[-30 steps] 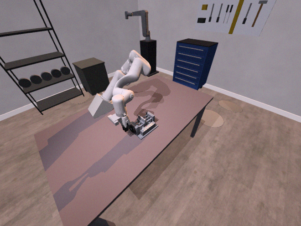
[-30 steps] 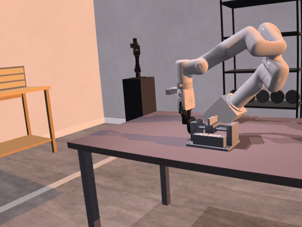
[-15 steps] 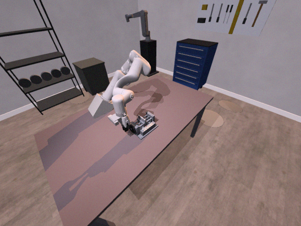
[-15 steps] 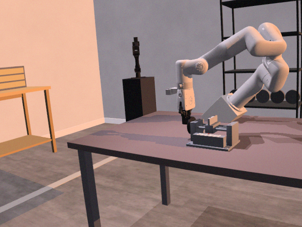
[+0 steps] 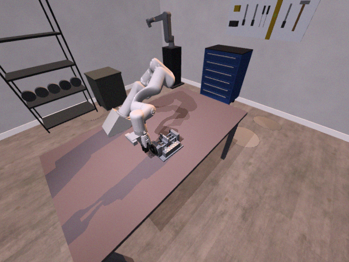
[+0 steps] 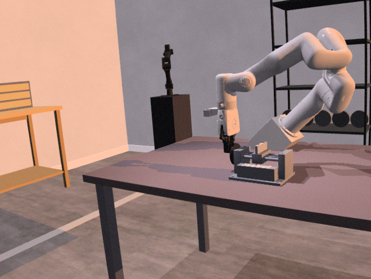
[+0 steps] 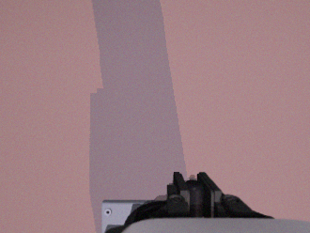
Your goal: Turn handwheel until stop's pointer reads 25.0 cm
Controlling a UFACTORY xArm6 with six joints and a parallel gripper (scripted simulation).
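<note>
The black handwheel is 10 mm ahead of my hand, 20 mm to the left of it and 10 mm below it. The rest, counted from my hand: sliding stop block (30 mm ahead, 150 mm to the left).
</note>
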